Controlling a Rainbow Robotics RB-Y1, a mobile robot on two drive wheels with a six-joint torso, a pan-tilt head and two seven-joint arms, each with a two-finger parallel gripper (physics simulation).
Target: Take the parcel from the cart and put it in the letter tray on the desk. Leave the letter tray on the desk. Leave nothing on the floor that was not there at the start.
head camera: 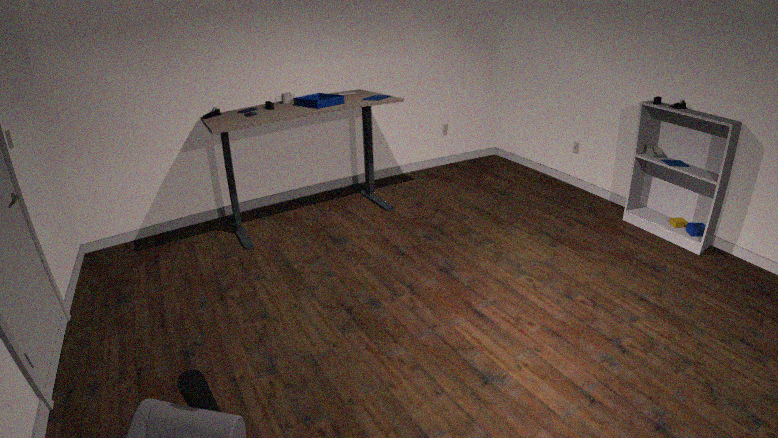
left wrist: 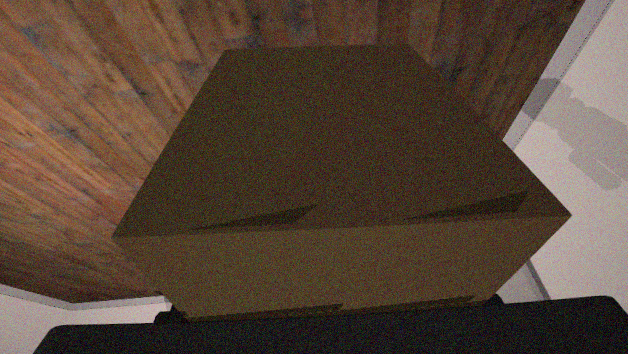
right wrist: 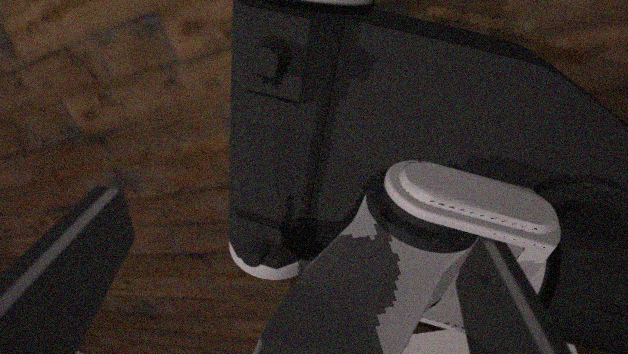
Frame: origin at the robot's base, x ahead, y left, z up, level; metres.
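Seen in the pictures: right gripper, fingertip midpoint: [right wrist: 299, 238].
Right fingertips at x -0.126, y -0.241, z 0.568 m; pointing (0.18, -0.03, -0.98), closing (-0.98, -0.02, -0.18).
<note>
A point is followed by its place in that frame.
The brown box-shaped parcel [left wrist: 320, 145] fills the middle of the left wrist view. My left gripper [left wrist: 331, 309] is shut on it, with small parts of the black fingers showing at its two lower corners; the floor shows beyond it. The blue letter tray [head camera: 328, 102] {x 3.123, y 0.215, z 0.983 m} stands on the desk [head camera: 234, 122] {x 2.856, y 0.890, z 0.951 m}, across the room in the head view. My right gripper [right wrist: 299, 238] {x -0.126, y -0.241, z 0.568 m} is open, its two dark fingers wide apart with no object between them, beside the robot's own body. The cart does not show in these views.
A grey part of my left arm [head camera: 185, 420] {x 0.141, y 0.202, z 1.174 m} shows at the bottom left. A mug [head camera: 286, 97] {x 3.448, y 0.586, z 1.006 m} and small dark items share the desk top. A white shelf unit [head camera: 723, 187] {x 2.125, y -2.749, z 0.549 m} stands at the right wall. A door [head camera: 24, 261] {x 1.569, y 1.953, z 0.596 m} is at the left.
</note>
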